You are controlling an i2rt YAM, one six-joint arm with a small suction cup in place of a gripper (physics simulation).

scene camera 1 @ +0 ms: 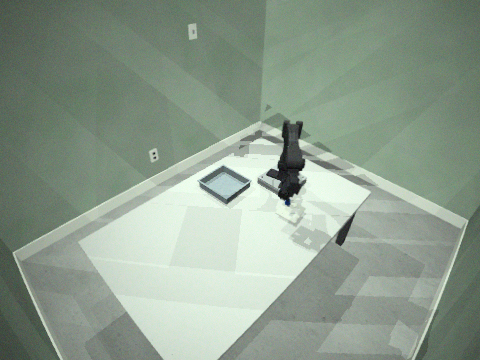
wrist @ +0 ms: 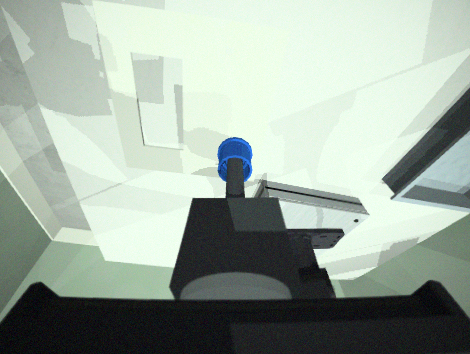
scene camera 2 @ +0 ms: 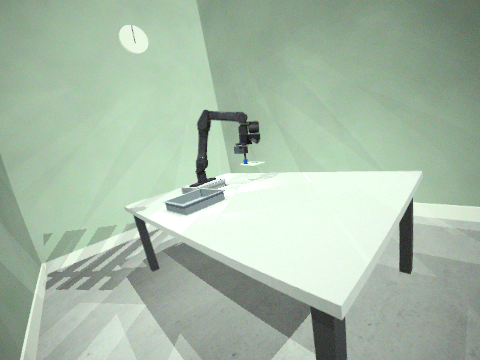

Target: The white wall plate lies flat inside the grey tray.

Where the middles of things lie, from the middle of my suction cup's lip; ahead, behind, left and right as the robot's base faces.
Now: the white wall plate (wrist: 224,96) 30 mm to the left of my suction cup, 30 mm ahead of it and 20 mm below it. Also, from my suction cup: grey tray (scene camera 1: 224,183) 430 mm to the right, 110 mm below, 50 mm behind.
